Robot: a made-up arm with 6 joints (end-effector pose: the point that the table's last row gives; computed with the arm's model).
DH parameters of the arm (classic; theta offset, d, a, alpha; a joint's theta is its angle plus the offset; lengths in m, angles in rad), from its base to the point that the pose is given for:
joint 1: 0 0.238 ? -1.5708
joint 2: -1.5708 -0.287 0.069 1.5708
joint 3: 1.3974 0 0.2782 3.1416
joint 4: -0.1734 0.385 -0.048 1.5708
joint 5: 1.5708 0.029 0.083 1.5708
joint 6: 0 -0.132 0.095 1.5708
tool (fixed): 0 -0.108 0 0
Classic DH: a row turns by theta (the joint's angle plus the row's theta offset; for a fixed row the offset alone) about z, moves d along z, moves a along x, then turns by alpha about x.
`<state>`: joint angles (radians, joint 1 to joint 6).
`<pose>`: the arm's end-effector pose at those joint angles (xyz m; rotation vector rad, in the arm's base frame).
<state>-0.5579 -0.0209 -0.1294 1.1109 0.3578 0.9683</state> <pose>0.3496 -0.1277 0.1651 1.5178 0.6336 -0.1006</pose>
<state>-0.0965 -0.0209 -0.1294 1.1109 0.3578 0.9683</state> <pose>0.3699 0.0413 0.1651 1.3368 0.9668 0.2517</pose>
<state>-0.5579 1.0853 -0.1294 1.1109 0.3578 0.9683</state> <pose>0.1140 0.0194 -0.1390 2.0111 1.5008 -0.7051</pose>
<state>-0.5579 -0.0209 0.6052 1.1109 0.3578 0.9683</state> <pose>0.2504 -0.2948 -0.0400 0.9002 0.8058 -0.5634</pose>
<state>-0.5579 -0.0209 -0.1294 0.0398 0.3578 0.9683</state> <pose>0.2137 -0.3441 0.2002 0.5965 0.8570 -0.7517</pose>
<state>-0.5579 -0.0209 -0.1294 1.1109 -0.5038 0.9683</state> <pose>0.4478 -0.1706 0.2126 0.9384 0.2347 0.4557</pose>
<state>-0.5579 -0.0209 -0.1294 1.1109 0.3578 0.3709</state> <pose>0.4100 -0.1816 0.1402 1.3922 0.1534 -0.5318</pose>
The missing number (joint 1, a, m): -0.021
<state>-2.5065 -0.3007 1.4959 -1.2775 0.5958 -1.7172</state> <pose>-0.3488 -0.3182 0.1976 -1.2616 1.4956 0.7794</pose>
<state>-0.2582 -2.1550 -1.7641 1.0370 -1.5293 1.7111</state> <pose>-0.6856 -0.0933 0.4472 -1.3642 -1.9499 1.8955</pose>
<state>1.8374 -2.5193 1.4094 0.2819 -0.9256 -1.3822</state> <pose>0.2396 -0.3479 0.7663 -0.7782 2.8698 0.0302</pose>
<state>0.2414 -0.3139 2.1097 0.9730 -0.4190 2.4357</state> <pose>0.4541 -0.3775 0.3382 -0.9424 1.8955 -1.1393</pose>
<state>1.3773 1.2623 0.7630 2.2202 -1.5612 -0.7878</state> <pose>0.0402 0.2150 -0.2305 1.7543 0.4367 0.6949</pose>
